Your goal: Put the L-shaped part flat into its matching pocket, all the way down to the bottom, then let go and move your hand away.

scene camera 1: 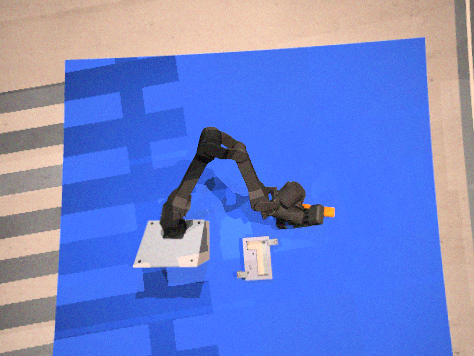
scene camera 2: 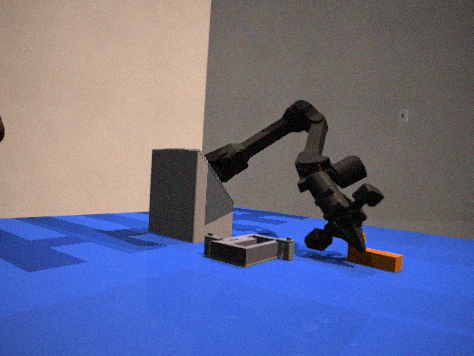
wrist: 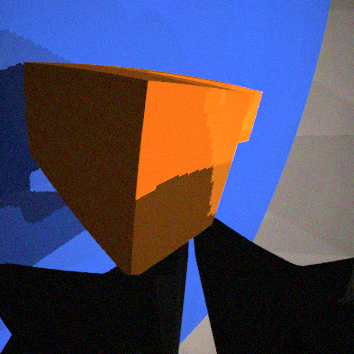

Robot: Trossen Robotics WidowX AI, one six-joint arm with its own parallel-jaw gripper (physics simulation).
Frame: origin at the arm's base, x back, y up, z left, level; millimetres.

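Seen in the pictures: gripper, fingertip midpoint: (scene camera 2: 363, 251); arm's base, link origin: (scene camera 1: 174, 231) (scene camera 2: 202, 186).
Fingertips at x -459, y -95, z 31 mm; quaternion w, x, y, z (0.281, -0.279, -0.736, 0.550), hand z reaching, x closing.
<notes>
Offsets run from my fingertips to a thing's top centre. "spot": to the spot under its first point. Level surfaces: height alone.
The orange L-shaped part (scene camera 1: 329, 212) (scene camera 2: 385, 260) (wrist: 172, 145) rests on its long arm on the blue surface, with its short arm standing up, partly hidden by the gripper. My gripper (scene camera 2: 361, 247) (wrist: 189, 217) is tilted down against the part. Its fingers are shut, with a thin gap between them in the wrist view. The part is beside and in front of the fingertips, not between them. The grey fixture {dx +197, dy +13, dz -118 mm} (scene camera 1: 250, 270) (scene camera 2: 260, 254) lies apart from the part, nearer the arm's base. Its L-shaped pocket {spot: dx +187, dy -30, dz -125 mm} (scene camera 1: 260, 259) has a cream floor and holds no part.
The arm's grey wedge-shaped base (scene camera 1: 170, 245) (scene camera 2: 175, 195) stands to the left of the fixture. Two small posts stand out at the fixture's opposite corners. The blue mat {dy -35 mm} (scene camera 1: 350, 125) (scene camera 2: 150, 310) carries dark shadow bands at the left.
</notes>
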